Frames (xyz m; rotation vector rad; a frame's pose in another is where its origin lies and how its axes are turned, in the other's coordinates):
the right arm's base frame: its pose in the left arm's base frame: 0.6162 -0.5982 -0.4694 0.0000 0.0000 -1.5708
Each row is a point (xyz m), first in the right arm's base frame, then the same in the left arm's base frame.
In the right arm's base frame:
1: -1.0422 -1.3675 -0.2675
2: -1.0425 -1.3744 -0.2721
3: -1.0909 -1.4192 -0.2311
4: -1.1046 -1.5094 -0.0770
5: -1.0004 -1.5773 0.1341
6: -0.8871 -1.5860 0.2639
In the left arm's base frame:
1: -0.7513 0.4440 -0.7369
2: -0.7582 0.4443 -0.7415
3: -0.8030 0.4927 -0.7005
4: -0.8932 0.5064 -0.5464
5: -0.9611 0.4022 -0.3353
6: -0.9698 0.2889 -0.2055

